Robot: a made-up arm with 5 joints. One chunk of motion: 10 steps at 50 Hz.
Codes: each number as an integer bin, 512 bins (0 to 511) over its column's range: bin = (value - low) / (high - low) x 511, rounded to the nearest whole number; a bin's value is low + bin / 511 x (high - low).
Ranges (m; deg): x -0.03..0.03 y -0.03..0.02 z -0.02..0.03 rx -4..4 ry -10..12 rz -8..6
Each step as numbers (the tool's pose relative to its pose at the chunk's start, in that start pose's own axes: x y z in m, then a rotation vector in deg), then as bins.
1 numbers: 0.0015 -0.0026 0.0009 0.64 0.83 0.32
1 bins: 268 280 214 296 252 304
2 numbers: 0.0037 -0.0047 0.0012 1.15 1.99 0.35
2 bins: 287 259 217 329 278 305
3 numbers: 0.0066 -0.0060 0.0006 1.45 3.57 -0.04
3 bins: 312 245 211 348 315 291
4 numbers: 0.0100 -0.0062 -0.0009 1.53 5.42 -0.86
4 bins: 341 243 195 353 358 261
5 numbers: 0.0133 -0.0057 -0.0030 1.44 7.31 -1.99
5 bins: 369 248 174 347 402 219
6 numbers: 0.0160 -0.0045 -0.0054 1.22 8.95 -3.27
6 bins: 392 261 149 333 440 173
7 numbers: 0.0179 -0.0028 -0.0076 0.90 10.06 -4.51
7 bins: 408 278 127 313 466 127
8 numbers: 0.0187 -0.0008 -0.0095 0.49 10.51 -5.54
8 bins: 415 298 107 287 476 90
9 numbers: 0.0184 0.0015 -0.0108 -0.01 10.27 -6.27
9 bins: 412 322 94 255 471 63
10 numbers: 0.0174 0.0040 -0.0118 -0.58 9.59 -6.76
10 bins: 404 347 84 218 455 45
